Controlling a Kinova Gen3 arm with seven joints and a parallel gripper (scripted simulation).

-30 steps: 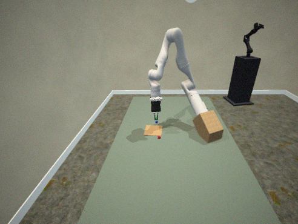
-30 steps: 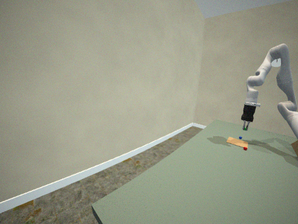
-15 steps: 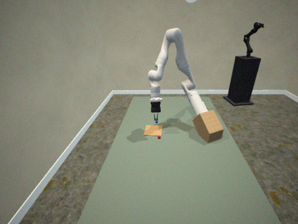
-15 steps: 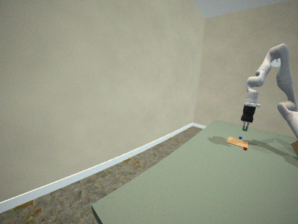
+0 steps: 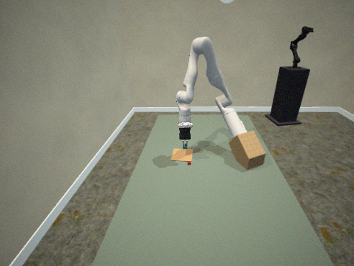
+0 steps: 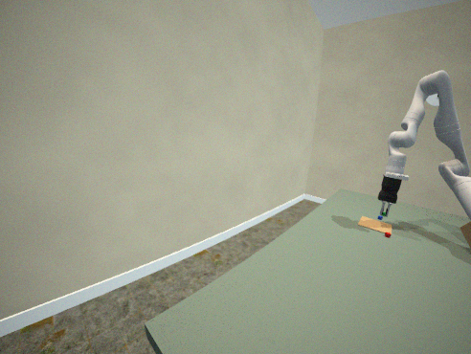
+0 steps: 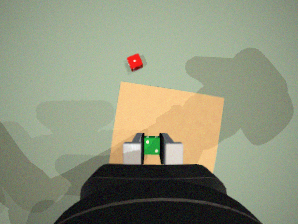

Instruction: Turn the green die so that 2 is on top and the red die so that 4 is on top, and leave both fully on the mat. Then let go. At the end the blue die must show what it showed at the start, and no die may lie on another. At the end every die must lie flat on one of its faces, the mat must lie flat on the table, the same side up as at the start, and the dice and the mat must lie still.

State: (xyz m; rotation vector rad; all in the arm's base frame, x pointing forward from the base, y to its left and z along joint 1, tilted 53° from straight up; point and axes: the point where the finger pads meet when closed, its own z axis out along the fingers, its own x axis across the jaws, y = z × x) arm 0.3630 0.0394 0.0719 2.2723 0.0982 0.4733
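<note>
Right now the tan mat is 2 cm ahead of my hand, 1 cm to the right of it and 7 cm below it. The rest, counted from my hand: red die (1 cm behind, 10 cm to the left, 7 cm below); blue die (2 cm behind, 12 cm to the right, 7 cm below); green die (1 cm below).
</note>
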